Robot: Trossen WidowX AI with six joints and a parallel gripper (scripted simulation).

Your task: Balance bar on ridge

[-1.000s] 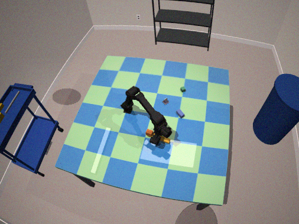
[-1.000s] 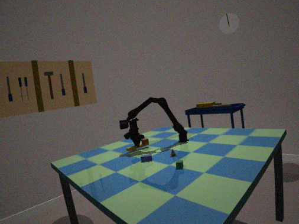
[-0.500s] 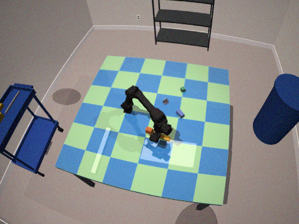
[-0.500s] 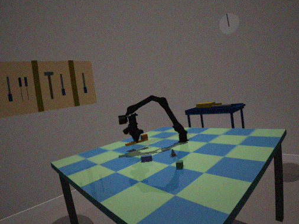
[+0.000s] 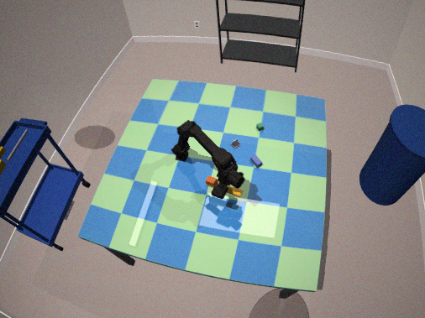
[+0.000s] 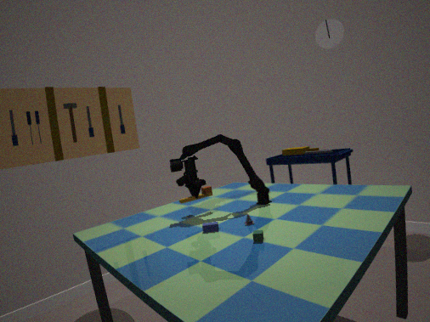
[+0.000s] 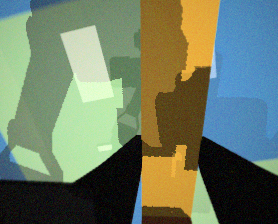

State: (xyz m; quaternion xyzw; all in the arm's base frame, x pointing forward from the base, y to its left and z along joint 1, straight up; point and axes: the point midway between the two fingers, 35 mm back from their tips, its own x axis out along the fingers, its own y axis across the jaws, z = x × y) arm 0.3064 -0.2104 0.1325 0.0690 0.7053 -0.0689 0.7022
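Right now my gripper tip is 12 cm short of the purple block, 24 cm to the right of it and 8 cm above it. From my gripper tip the other things lie so: green block 11 cm ahead, 49 cm to the left, 8 cm below.
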